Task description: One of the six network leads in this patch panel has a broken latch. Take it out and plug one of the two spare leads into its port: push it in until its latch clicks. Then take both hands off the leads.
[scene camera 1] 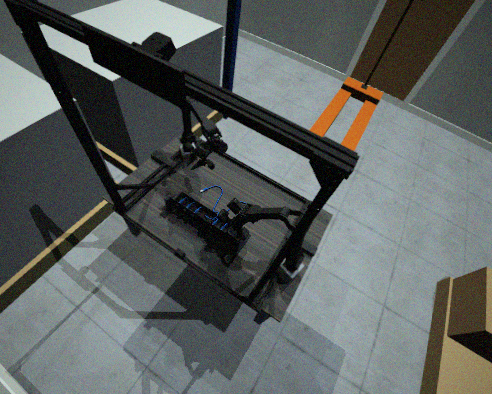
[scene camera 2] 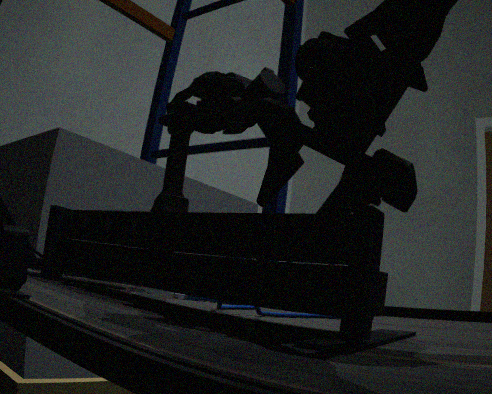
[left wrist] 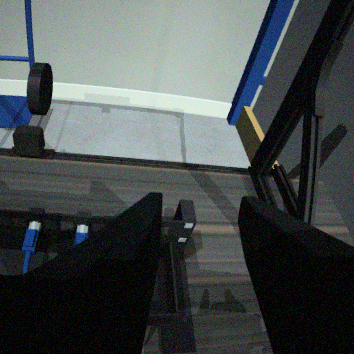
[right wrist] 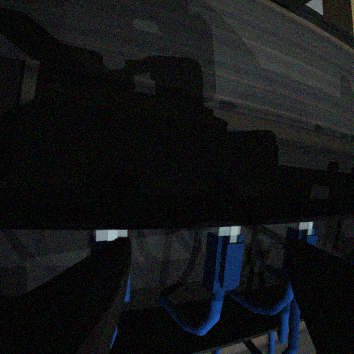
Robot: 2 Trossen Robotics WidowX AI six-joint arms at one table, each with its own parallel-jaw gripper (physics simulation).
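Frame: origin at the left arm's base, x up, y ahead, z left, level; metres.
Seen in the pictures: left gripper, fingertip midpoint: (scene camera 1: 188, 168) (scene camera 2: 164, 120) (left wrist: 200, 206); right gripper, fingertip midpoint: (scene camera 1: 224, 230) (scene camera 2: 282, 219) (right wrist: 209, 250); right arm's base at its link origin: (scene camera 1: 291, 265).
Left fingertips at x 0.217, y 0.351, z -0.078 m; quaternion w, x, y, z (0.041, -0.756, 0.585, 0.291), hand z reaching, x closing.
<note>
A point is followed by its place in that frame.
The dark patch panel (scene camera 1: 220, 241) (scene camera 2: 210, 235) stands on the table. In the right wrist view, a blue lead (right wrist: 232, 265) @[x 0.026, y 0.644, z 0.014 m] with a pale plug tip lies between my open right gripper's fingers (right wrist: 207, 242) @[x 0.036, y 0.667, z 0.016 m] (scene camera 2: 295, 206) @[x 0.036, y 0.667, z 0.016 m]; it is not gripped. Another plug (right wrist: 111, 235) @[x 0.021, y 0.695, z 0.033 m] shows by the left-hand finger, and one (right wrist: 306, 230) @[x 0.023, y 0.609, z -0.026 m] behind the right-hand finger. My left gripper (left wrist: 200, 206) @[x 0.217, y 0.351, z -0.078 m] (scene camera 1: 201, 167) is partly open and empty, held away from the leads. Two plugged leads (left wrist: 31, 237) @[x 0.026, y 0.496, z -0.090 m] (left wrist: 81, 234) @[x 0.026, y 0.458, z -0.126 m] show in its view. A loose blue lead (scene camera 1: 222, 192) @[x -0.064, y 0.368, z 0.118 m] curves over the table behind the panel. Latches are too dark to judge.
The black gantry frame (scene camera 1: 270, 125) @[x 0.971, y 0.930, z -0.062 m] spans the wooden table (scene camera 1: 260, 185) @[x -0.069, y 0.387, z 0.379 m]. A black bracket (left wrist: 186, 220) @[x 0.040, y 0.375, z -0.204 m] stands at the panel's end. Blue cables (scene camera 2: 240, 306) @[x -0.064, y 0.422, z 0.070 m] lie low behind the panel. An orange pallet truck (scene camera 1: 359, 125) and cardboard boxes (scene camera 1: 465, 360) stand on the floor.
</note>
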